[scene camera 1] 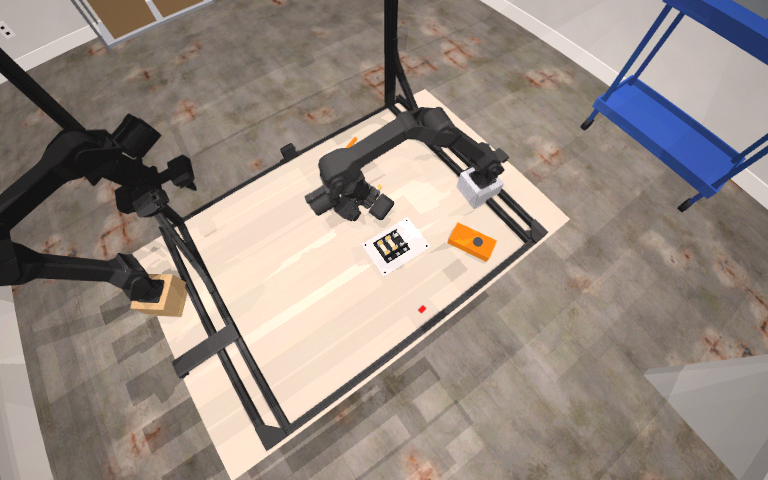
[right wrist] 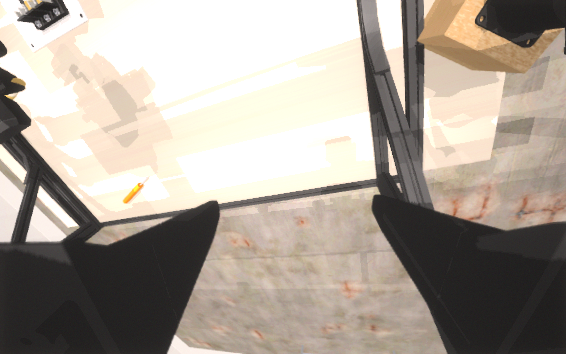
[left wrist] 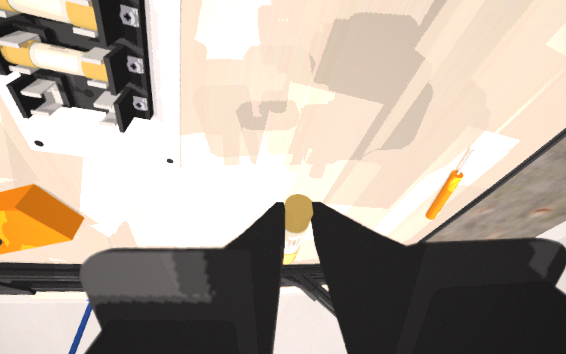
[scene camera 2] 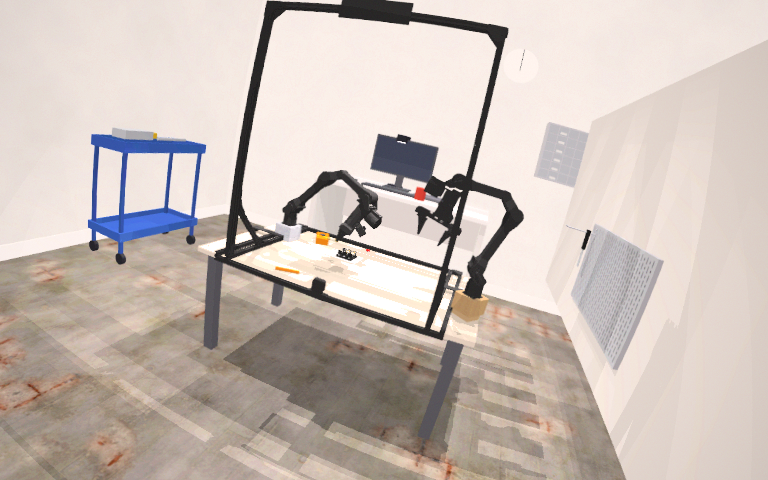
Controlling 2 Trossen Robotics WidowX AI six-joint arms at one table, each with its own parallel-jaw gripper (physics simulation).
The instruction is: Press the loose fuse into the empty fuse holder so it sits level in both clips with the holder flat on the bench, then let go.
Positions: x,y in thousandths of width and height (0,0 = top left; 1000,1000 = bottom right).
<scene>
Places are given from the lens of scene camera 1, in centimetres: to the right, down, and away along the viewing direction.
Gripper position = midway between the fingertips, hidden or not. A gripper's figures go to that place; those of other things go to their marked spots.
left gripper (scene camera 1: 481,407): -4, -13, 94
right gripper (scene camera 1: 235,409): -50, -10, 75
orange box (scene camera 1: 617,505): 27, 1, 96
</scene>
